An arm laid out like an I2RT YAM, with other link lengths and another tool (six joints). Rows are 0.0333 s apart.
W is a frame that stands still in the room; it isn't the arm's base.
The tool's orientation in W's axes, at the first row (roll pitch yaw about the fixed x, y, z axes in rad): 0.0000 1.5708 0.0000
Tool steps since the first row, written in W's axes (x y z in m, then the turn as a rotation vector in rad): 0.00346 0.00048 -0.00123 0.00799 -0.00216 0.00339; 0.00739 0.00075 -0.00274 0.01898 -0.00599 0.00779; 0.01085 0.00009 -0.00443 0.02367 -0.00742 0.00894; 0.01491 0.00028 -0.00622 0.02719 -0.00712 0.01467
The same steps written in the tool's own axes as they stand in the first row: 0.00123 0.00048 0.00346 -0.00339 -0.00216 0.00799; 0.00274 0.00075 0.00739 -0.00779 -0.00599 0.01898; 0.00443 0.00009 0.01085 -0.00894 -0.00742 0.02367; 0.00622 0.00028 0.01491 -0.01467 -0.00712 0.02719
